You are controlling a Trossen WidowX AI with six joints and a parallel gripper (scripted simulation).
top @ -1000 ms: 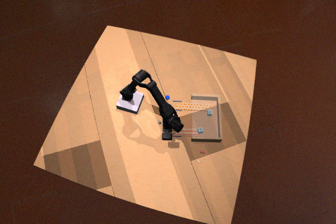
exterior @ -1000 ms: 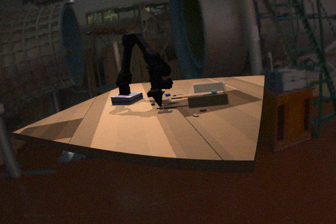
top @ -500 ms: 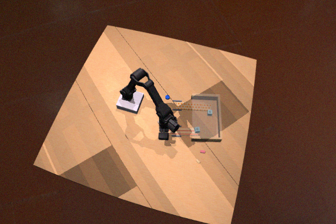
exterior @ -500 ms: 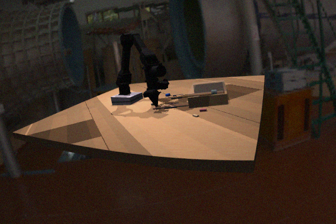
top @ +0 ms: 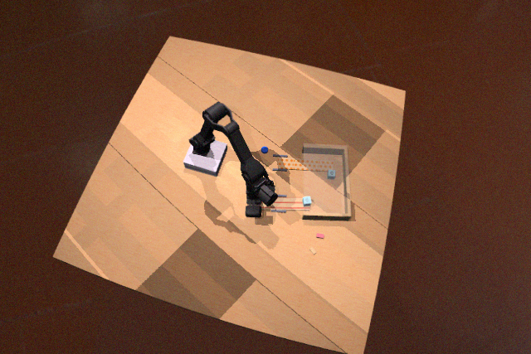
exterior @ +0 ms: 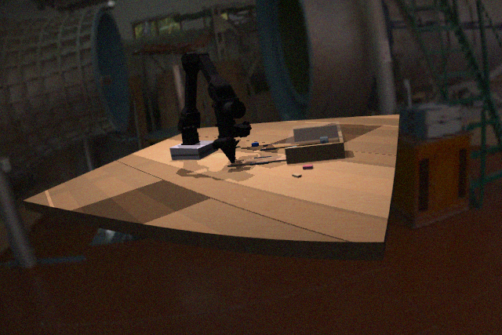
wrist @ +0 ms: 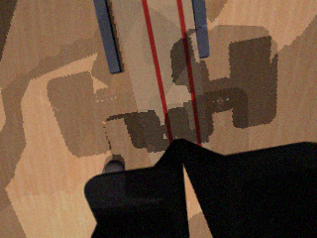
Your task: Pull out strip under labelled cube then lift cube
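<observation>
Now: the red-lined strip 10 cm ahead of my gripper tip and 2 cm to the left of it. Round my gripper tip: blue disc (1 cm behind, 26 cm to the left); then grey lump (3 cm behind, 6 cm to the left); then pink block (28 cm ahead, 9 cm to the right).
</observation>
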